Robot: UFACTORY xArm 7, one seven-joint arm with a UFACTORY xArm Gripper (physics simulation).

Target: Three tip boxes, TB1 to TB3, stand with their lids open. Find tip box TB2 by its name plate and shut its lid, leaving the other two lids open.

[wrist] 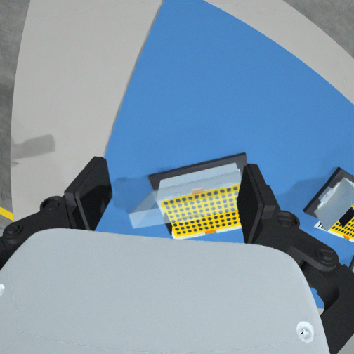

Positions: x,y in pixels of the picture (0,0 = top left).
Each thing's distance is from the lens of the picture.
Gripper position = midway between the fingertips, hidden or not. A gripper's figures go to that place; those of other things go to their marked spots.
my gripper (pixel 173 179): 0.13 m
clear lid (pixel 189 201): 0.19 m
blue mat (pixel 205 86): 0.29 m
The marked spots on the clear lid and the blue mat are 0.16 m apart.
